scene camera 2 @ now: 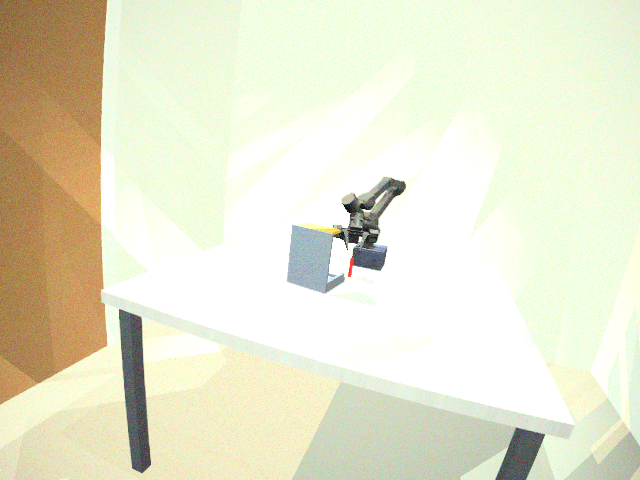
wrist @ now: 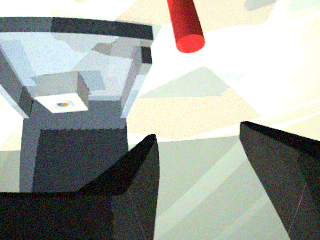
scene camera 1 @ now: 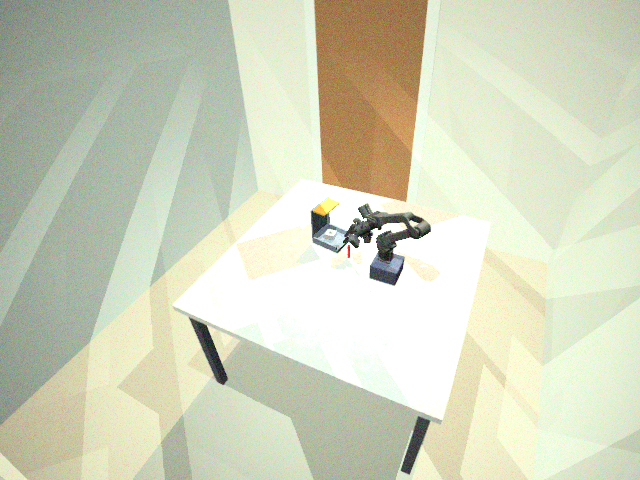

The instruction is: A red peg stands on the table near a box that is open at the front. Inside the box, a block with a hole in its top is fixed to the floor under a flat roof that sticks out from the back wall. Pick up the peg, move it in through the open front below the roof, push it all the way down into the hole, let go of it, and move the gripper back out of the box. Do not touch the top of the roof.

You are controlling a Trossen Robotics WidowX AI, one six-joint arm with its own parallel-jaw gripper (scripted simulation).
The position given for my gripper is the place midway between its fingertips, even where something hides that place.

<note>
In view: my gripper [scene camera 2: 353, 250] and a box wall [wrist: 60, 151].
My gripper shows as well in the wrist view [wrist: 198, 135].
</note>
